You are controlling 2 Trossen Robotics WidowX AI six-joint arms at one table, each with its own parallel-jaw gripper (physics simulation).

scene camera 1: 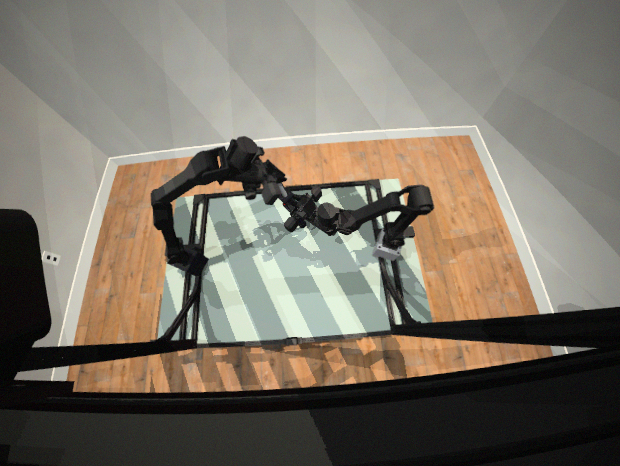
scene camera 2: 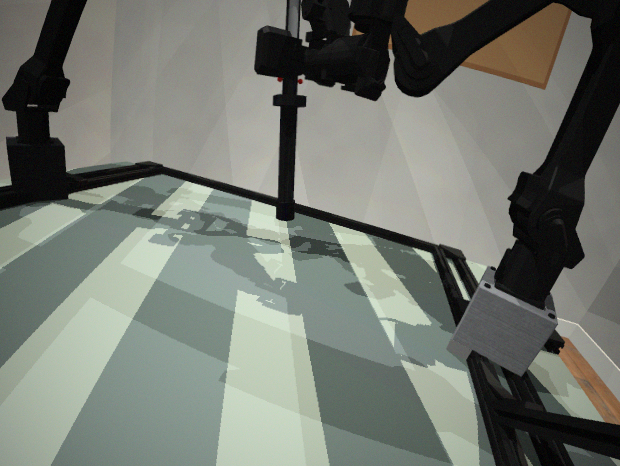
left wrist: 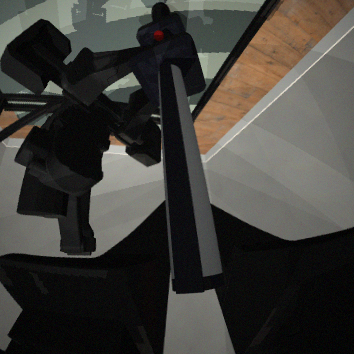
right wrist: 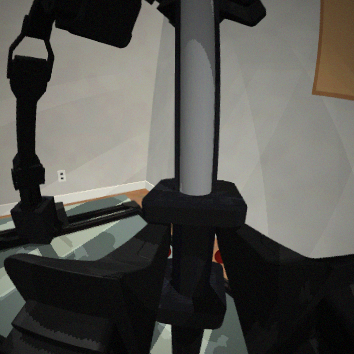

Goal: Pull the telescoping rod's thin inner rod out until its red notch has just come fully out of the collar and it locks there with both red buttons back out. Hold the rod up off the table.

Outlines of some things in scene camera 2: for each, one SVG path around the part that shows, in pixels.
My right gripper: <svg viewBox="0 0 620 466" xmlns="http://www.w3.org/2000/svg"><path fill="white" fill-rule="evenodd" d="M258 30L254 70L258 75L298 81L298 76L303 74L305 75L305 80L314 81L322 86L333 87L335 83L345 84L345 86L341 86L341 90L355 91L356 83L340 81L334 75L330 62L331 52L335 43L343 37L350 36L351 20L348 18L350 8L347 0L302 0L302 18L310 22L312 29L311 32L306 32L305 42L309 43L309 47L302 46L302 39L292 37L290 31L268 25Z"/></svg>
A telescoping rod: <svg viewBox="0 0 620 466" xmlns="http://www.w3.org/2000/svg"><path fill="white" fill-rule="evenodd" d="M278 77L278 82L283 80L282 94L273 95L273 106L280 106L276 219L291 221L295 217L294 179L298 107L306 107L307 96L297 95L298 83L303 83L302 79L295 81ZM287 0L285 30L290 31L292 37L299 38L301 0Z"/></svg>
